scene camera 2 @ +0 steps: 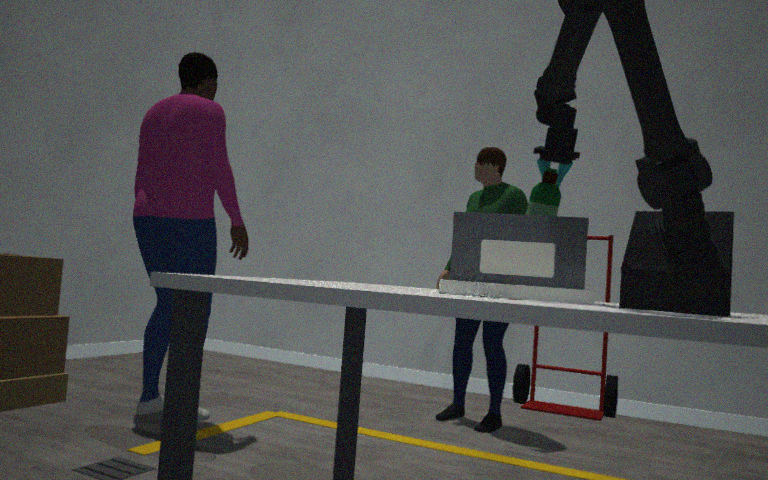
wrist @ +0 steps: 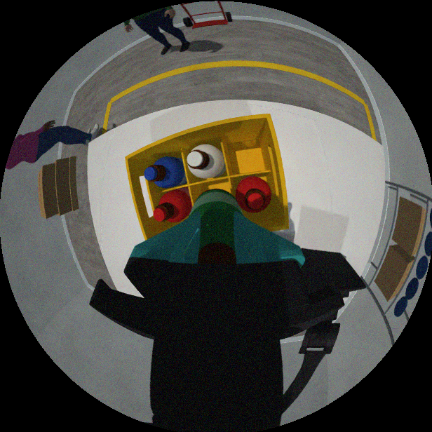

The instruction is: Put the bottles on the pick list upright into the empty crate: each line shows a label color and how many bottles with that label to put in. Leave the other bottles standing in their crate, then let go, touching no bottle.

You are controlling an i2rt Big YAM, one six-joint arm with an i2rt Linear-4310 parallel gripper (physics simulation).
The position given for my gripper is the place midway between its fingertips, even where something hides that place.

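Note:
My gripper [scene camera 2: 550,189], also [wrist: 216,217]. Green bottle [scene camera 2: 545,197], also [wrist: 216,206]. Red bottle [wrist: 253,194]. Another red bottle [wrist: 173,206]. Blue bottle [wrist: 168,171].

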